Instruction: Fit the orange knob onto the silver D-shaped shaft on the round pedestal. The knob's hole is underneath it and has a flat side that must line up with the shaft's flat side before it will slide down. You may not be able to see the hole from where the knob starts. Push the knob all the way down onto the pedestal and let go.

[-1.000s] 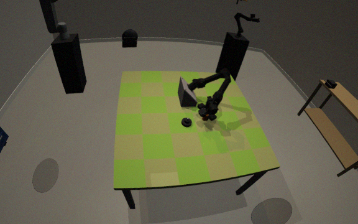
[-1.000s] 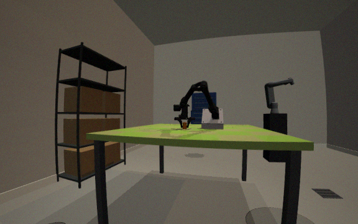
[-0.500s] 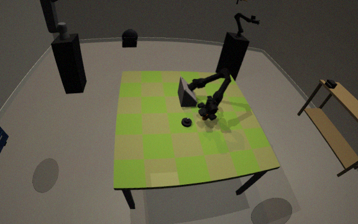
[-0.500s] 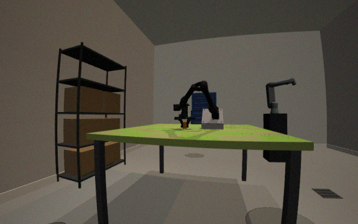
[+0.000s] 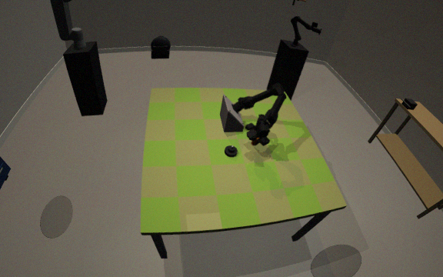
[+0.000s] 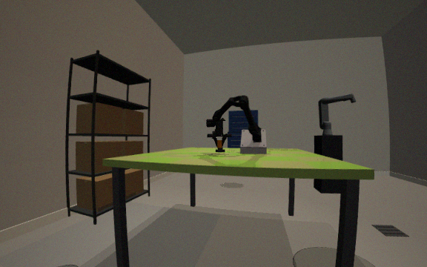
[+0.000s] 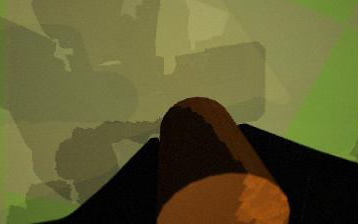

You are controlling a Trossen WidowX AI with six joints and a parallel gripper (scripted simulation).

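Right now the round pedestal is 160 mm to the right of my gripper tip, 20 mm below it and 20 mm ahead of it. The rest, counted from my gripper tip: orange knob (30 mm above).
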